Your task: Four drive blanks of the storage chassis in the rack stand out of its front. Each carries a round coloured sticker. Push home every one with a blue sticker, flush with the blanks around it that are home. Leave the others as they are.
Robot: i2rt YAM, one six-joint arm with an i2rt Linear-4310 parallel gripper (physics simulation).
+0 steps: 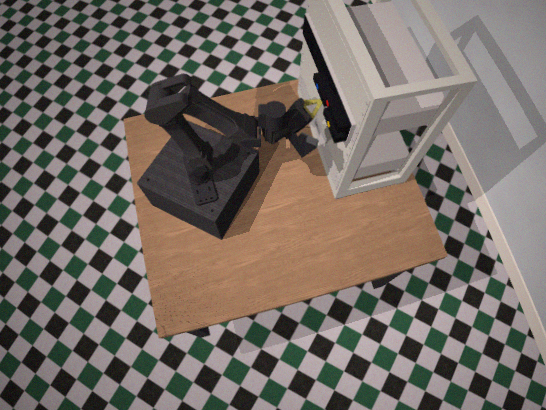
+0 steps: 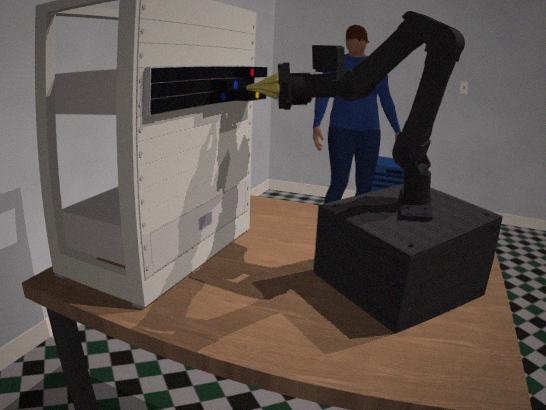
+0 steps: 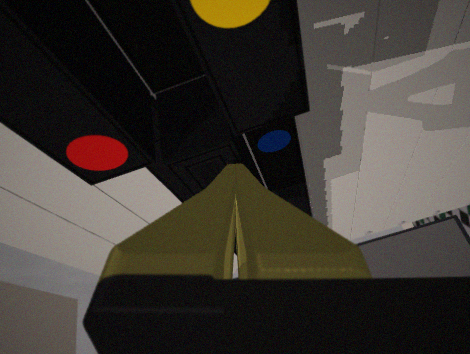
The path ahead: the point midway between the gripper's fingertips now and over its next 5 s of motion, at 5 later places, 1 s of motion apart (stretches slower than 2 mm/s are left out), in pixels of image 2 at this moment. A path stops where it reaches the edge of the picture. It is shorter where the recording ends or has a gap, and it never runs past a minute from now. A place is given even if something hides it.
The gripper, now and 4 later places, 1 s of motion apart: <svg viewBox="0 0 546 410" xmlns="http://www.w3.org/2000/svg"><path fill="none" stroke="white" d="M246 87L242 86L230 87L225 89L235 89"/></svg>
